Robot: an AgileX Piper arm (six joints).
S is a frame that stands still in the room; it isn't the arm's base.
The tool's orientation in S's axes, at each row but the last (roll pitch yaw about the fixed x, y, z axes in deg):
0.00, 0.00, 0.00
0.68, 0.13, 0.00
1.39, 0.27, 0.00
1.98, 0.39, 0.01
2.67, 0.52, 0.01
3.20, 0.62, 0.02
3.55, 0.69, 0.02
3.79, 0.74, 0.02
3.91, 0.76, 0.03
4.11, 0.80, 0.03
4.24, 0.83, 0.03
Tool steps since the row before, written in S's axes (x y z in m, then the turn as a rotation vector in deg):
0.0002, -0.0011, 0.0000, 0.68, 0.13, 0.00
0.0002, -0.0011, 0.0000, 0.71, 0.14, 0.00
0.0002, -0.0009, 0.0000, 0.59, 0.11, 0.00
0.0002, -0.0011, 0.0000, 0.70, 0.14, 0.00
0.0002, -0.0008, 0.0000, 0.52, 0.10, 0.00
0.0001, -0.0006, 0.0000, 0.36, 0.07, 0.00
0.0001, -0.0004, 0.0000, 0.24, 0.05, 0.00
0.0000, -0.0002, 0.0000, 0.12, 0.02, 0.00
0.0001, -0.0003, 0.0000, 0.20, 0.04, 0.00
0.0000, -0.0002, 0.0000, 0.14, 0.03, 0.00
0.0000, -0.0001, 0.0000, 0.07, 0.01, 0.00
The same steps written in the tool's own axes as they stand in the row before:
0.0002, -0.0011, 0.0000, 0.68, 0.13, 0.00
0.0002, -0.0011, 0.0000, 0.71, 0.14, 0.00
0.0002, -0.0009, 0.0000, 0.59, 0.11, 0.00
0.0002, -0.0011, 0.0000, 0.70, 0.14, 0.00
0.0002, -0.0008, 0.0000, 0.52, 0.10, 0.00
0.0001, -0.0006, 0.0000, 0.36, 0.07, 0.00
0.0001, -0.0004, 0.0000, 0.24, 0.05, 0.00
0.0000, -0.0002, 0.0000, 0.12, 0.02, 0.00
0.0001, -0.0003, 0.0000, 0.20, 0.04, 0.00
0.0000, -0.0002, 0.0000, 0.14, 0.03, 0.00
0.0000, -0.0001, 0.0000, 0.07, 0.01, 0.00

